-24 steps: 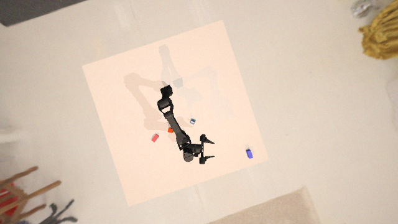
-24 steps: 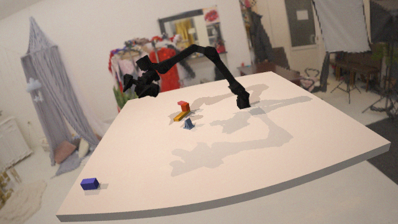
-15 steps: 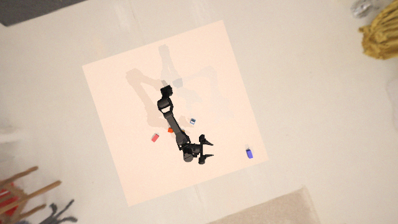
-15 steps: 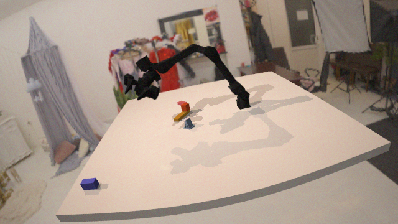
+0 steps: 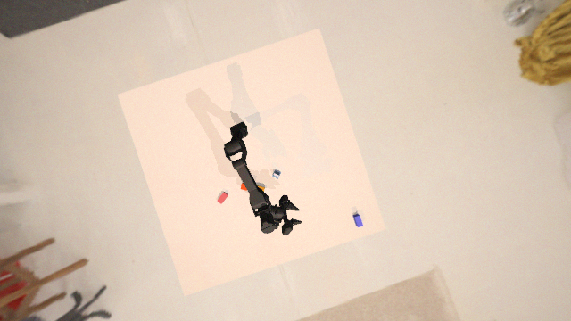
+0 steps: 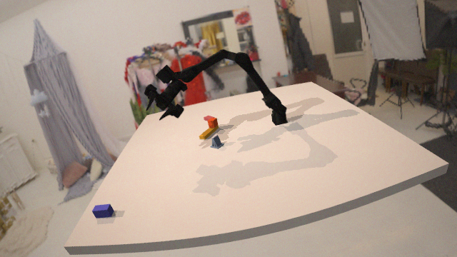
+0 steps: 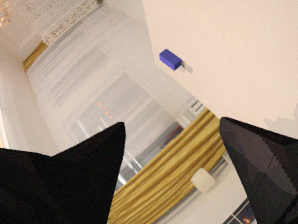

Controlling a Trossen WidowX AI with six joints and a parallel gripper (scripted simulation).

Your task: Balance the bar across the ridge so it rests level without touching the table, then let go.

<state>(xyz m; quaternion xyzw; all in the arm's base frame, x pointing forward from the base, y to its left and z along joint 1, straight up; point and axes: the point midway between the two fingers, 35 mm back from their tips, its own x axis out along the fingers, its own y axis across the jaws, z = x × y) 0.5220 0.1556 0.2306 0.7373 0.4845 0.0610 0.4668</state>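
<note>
My gripper tip is now 20 cm past the bar, 24 cm to the left of it and 20 cm above it. The rest, counted from my gripper tip: red block (19 cm behind, 42 cm to the right, 21 cm below); then blue block (20 cm ahead, 32 cm to the left, 20 cm below).
</note>
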